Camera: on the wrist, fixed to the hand. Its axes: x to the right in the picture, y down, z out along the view.
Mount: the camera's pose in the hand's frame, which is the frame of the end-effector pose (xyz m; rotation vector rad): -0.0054 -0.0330 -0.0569 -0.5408 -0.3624 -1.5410
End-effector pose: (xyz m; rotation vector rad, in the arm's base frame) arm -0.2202 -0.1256 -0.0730 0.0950 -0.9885 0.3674
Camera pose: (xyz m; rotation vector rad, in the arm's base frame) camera -0.1661 -0.1440 -0.1060 0.3975 -1.0653 -1.3566
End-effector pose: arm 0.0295 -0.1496 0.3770 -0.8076 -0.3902 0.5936
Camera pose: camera 0.0672 -0.2026 0.3656 -0.6627 -1.3500 -0.8657
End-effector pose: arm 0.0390 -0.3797 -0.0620 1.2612 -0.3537 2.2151
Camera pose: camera 0.0205 -0.3275 -0.0978 0.9942 -0.0213 0.5377
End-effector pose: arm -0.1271 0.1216 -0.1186 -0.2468 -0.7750 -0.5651
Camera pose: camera -0.1153 0.0731 -0.1618 -0.2102 -1.0707 -2.2477
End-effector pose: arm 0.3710 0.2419 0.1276 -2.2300 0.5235 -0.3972
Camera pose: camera 0.3492 0.2282 0.1884 2.6438 1.5199 0.5757
